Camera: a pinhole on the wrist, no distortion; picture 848 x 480 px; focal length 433.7 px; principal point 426.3 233.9 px. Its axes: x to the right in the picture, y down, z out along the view. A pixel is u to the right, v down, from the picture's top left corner.
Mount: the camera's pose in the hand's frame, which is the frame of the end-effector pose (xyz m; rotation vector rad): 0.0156 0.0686 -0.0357 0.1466 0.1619 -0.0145
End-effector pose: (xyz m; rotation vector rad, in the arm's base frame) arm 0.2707 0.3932 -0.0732 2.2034 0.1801 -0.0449
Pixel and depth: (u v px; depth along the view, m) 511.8 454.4 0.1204
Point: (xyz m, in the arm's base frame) 0.3490 0.2650 -0.0421
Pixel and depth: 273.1 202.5 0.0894
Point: 0.2783 0.3195 -0.0672
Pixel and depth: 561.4 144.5 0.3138
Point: 0.4314 0.2390 -0.2686
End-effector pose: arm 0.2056 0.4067 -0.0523 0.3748 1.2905 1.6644
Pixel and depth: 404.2 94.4 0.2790
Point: 0.3765 0.5710 -0.0296
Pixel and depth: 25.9 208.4 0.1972
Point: 0.3893 0.4046 0.0849
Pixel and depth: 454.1 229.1 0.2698
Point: 0.3168 0.5981 0.0360
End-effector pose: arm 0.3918 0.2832 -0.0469 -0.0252 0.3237 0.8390
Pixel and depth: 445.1 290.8 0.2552
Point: 0.4458 0.4080 0.1458
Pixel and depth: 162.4 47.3 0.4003
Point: 0.5067 0.1108 0.3360
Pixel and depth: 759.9 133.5 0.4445
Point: 0.8159 0.5715 0.1318
